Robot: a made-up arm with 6 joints.
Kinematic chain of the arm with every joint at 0, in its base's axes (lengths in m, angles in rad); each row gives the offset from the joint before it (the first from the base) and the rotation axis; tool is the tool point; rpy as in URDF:
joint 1: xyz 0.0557 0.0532 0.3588 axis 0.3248 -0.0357 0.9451
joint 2: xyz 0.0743 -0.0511 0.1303 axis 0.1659 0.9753 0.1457
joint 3: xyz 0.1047 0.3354 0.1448 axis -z
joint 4: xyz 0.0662 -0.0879 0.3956 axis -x
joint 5: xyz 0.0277 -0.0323 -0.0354 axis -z
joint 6: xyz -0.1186 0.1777 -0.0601 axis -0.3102 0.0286 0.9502
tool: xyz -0.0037 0.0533 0.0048 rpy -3.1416 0 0
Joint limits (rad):
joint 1: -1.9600..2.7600
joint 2: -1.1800..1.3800
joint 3: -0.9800..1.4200
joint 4: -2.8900..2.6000
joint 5: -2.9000..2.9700
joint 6: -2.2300..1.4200
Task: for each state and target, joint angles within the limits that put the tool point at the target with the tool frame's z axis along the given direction. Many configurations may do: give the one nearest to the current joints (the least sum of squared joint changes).
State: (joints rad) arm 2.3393 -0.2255 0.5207 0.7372 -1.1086 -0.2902
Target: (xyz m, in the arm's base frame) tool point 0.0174 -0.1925 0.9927 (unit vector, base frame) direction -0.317 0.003 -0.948
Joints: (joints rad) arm 2.2856 0.3080 0.5998 0.2180 -0.6814 -0.6548
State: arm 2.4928 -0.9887 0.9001 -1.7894 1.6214 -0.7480
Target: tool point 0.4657 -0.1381 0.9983 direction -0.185 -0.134 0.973
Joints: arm 2.6502 -0.4676 1.0383 -2.0594 1.6379 -0.6897
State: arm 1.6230 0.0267 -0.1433 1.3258 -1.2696 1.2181
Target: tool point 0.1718 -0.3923 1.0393 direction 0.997 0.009 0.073
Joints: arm 1.9379 -0.1386 0.3419 2.0134 -1.2214 0.6902
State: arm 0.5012 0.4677 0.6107 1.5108 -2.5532 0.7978
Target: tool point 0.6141 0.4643 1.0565 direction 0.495 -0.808 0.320
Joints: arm 0.5012 1.0026 0.6882 2.0255 -1.8846 0.3954
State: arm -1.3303 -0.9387 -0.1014 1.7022 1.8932 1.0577
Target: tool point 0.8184 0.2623 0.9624 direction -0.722 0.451 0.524
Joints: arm -1.9028 -0.9027 -0.4491 1.8306 2.7155 1.1228
